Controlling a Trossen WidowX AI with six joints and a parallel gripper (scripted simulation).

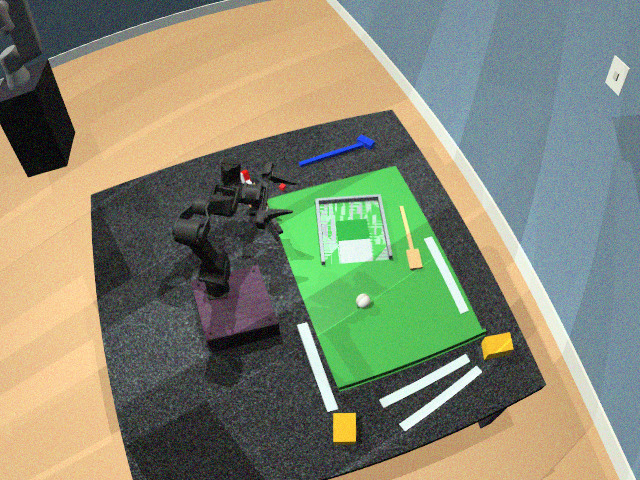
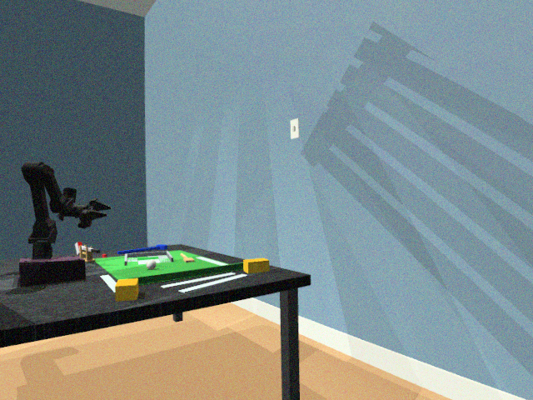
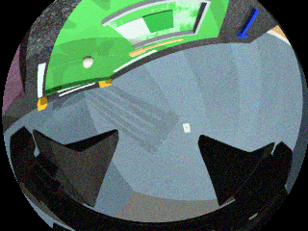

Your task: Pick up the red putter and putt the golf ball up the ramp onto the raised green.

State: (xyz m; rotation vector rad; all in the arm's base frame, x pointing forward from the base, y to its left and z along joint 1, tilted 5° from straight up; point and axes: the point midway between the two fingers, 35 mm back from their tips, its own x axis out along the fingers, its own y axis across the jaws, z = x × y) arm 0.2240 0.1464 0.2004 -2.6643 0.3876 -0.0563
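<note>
Now: gripper tip 190 mm above the red putter, 170 mm to the right of it and 100 mm past it. Also, from my gripper tip: wooden stand (220 mm below, 190 mm to the left, 100 mm behind); then green mat (250 mm below, 210 mm ahead, 110 mm to the right); then white golf ball (240 mm to the right, 230 mm below, 150 mm ahead).
</note>
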